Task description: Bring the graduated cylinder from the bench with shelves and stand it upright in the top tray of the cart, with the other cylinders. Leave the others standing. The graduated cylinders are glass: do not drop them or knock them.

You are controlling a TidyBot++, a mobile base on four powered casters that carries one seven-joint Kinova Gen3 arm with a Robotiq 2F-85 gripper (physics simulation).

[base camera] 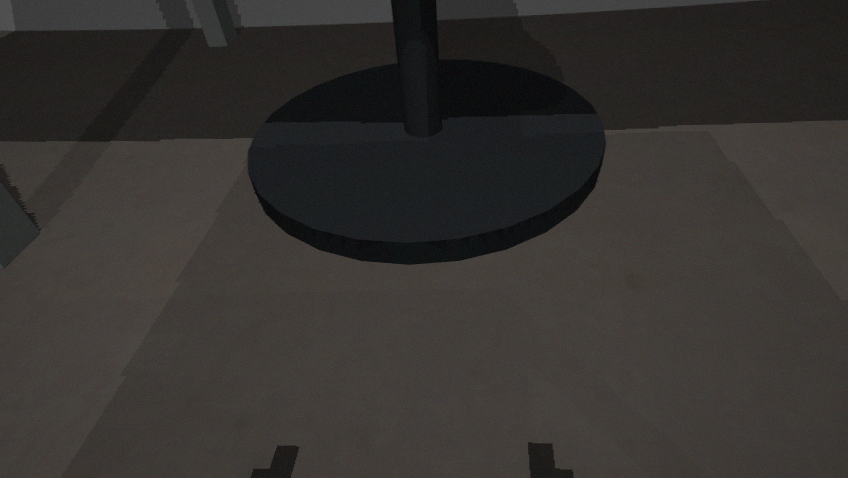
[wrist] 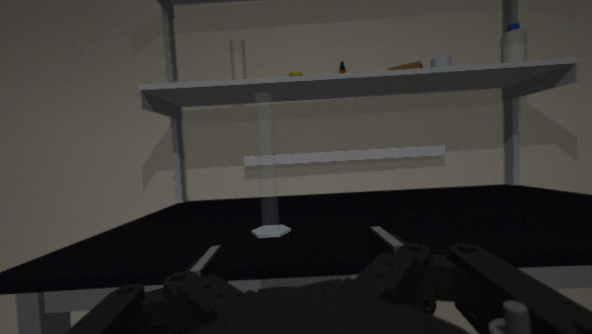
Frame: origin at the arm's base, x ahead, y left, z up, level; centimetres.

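Seen in the pictures: gripper, fingertip midpoint: [wrist: 297, 251].
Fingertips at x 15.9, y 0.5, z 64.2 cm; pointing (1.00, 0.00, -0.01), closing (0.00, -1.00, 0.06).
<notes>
A point is followed by its place in that frame.
The graduated cylinder [wrist: 267, 165] {x 60.9, y 6.0, z 68.2 cm}, a tall clear glass tube on a pale hexagonal foot, stands upright on the black bench top [wrist: 150, 235] {x 66.9, y 37.6, z 51.7 cm} in the wrist view, below the lower shelf. My gripper [wrist: 297, 251] {x 15.9, y 0.5, z 64.2 cm} is open with nothing between its fingers. In the wrist view the cylinder stands beyond the fingertips, a little left of the middle between them. The gripper does not show in the base camera view. The cart, its top tray and the other cylinders do not show in either view.
A shelf [wrist: 350, 87] overhangs the bench, bearing a pale tube [wrist: 238, 60] {x 98.8, y 17.8, z 107.0 cm}, small containers and a blue-capped bottle [wrist: 514, 46] {x 96.7, y -85.1, z 106.1 cm}. In the base camera view, a stool's round black base [base camera: 415, 184] stands ahead, with bench legs [base camera: 14, 228] {x 52.1, y 47.9, z -37.2 cm} [base camera: 214, 23] {x 112.6, y 46.8, z -35.2 cm} to the left.
</notes>
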